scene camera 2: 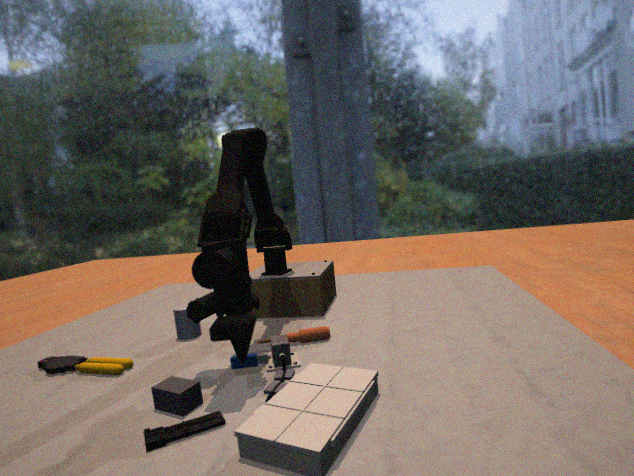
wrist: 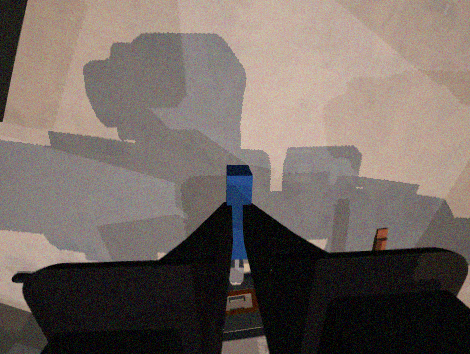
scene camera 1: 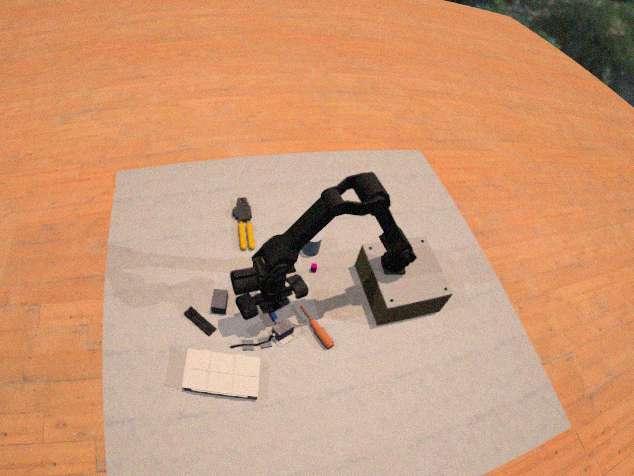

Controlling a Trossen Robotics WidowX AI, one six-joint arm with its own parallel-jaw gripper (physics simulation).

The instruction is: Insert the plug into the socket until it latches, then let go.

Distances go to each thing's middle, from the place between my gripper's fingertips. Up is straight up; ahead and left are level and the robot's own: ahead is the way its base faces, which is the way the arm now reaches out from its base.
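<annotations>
From my hand: socket (scene camera 2: 280, 346) 1 cm above, 6 cm to the left, 3 cm behind; black bar (scene camera 2: 156, 438) 1 cm below, 20 cm ahead, 3 cm to the left; dark grey cube (scene camera 2: 175, 395) 14 cm ahead, 2 cm to the right; blue plug (wrist: 239, 180) 1 cm to the left.
</annotations>
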